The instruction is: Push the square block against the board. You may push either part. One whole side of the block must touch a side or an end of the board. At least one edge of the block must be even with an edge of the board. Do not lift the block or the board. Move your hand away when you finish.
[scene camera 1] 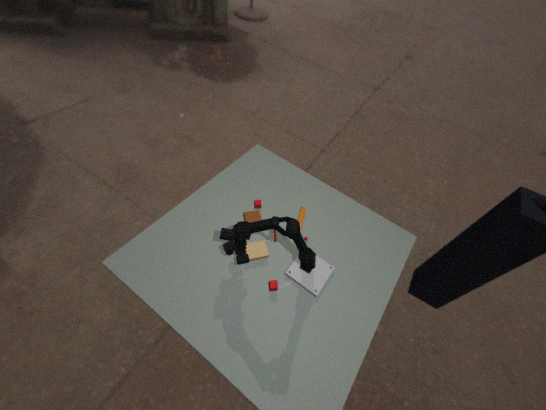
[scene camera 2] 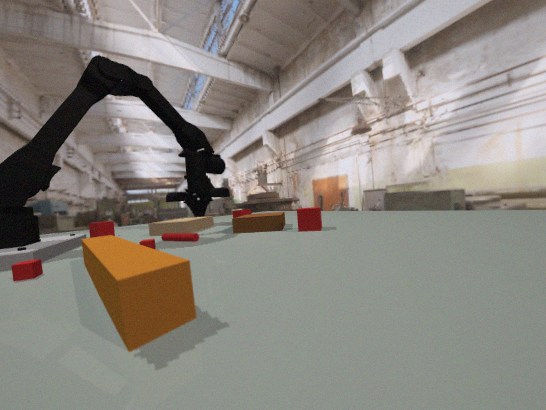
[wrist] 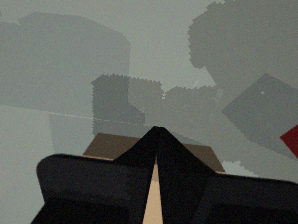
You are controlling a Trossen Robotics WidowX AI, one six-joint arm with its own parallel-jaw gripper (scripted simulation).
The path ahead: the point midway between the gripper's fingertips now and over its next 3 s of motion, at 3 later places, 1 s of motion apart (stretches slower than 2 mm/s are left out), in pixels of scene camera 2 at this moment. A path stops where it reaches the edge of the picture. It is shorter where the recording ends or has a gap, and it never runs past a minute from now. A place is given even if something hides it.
My gripper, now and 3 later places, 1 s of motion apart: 200,223; 198,224; 201,211; 152,217
